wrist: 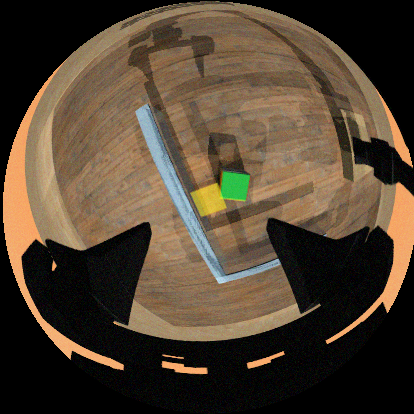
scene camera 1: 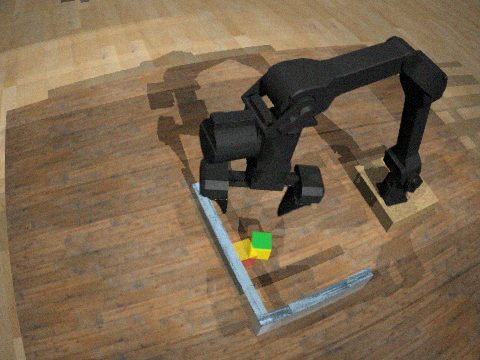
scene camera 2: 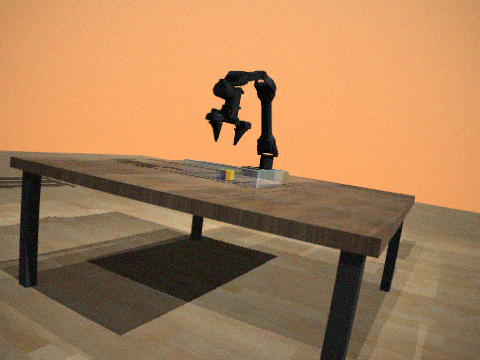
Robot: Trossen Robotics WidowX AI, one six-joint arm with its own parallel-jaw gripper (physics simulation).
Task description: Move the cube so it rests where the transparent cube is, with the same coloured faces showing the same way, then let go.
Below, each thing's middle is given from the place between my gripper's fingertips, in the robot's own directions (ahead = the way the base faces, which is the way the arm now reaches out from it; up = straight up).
Now: hand 7 cm past the grey L-shaped rail (scene camera 2: 241, 176) and 11 cm above it. From my hand the other things lie so: transparent cube (wrist: 206, 195): 1 cm ahead, 1 cm to the left, 12 cm below.
